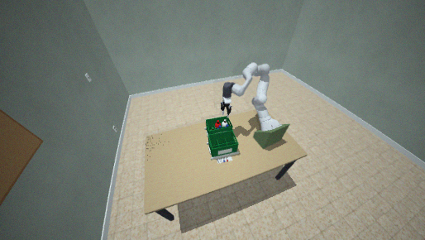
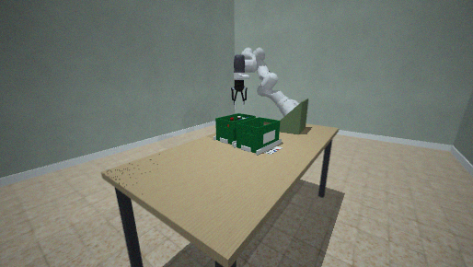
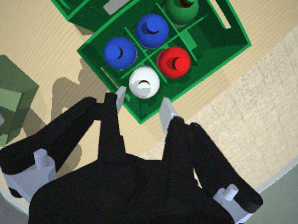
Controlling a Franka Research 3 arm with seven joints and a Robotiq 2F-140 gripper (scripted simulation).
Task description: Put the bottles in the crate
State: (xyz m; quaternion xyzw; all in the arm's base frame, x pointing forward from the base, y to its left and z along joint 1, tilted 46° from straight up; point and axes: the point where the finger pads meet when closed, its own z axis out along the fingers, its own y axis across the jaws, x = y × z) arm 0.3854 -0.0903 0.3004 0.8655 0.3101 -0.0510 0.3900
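Now: hand 170 mm above the white-capped bottle. The rest, counted from my hand: blue-capped bottle: 170 mm below, 90 mm to the left; red-labelled bottle: 170 mm below, 90 mm ahead, 10 mm to the right; green-capped bottle: 180 mm ahead, 170 mm below, 90 mm to the left.
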